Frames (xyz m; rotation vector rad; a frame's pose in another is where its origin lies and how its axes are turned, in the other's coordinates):
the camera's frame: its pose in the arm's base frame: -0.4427 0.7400 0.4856 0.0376 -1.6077 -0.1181
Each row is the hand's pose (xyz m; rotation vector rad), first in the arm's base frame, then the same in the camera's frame.
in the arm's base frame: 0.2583 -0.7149 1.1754 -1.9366 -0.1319 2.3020
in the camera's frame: 0.7988 -1.3431 -0.8012 0.3274 -0.0137 3.0733
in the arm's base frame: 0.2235 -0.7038 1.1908 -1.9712 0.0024 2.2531
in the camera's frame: 0.8145 -1.3322 -0.7665 -0.2646 -0.0994 -3.1286
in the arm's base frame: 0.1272 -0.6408 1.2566 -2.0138 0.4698 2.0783
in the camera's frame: 0.8777 -1.2678 -0.6694 -0.0720 -0.4797 -2.9194
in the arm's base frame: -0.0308 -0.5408 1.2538 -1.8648 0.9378 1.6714
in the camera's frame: 0.8717 -1.1764 -0.5064 0.1571 -1.0968 -2.6621
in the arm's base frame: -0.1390 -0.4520 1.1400 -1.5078 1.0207 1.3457
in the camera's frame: 0.7543 -1.1048 -0.3896 0.1806 -1.7342 -2.5210
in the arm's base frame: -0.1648 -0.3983 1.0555 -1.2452 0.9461 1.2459
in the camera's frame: 0.6662 -1.0611 -0.3580 -0.0475 1.9648 2.3182
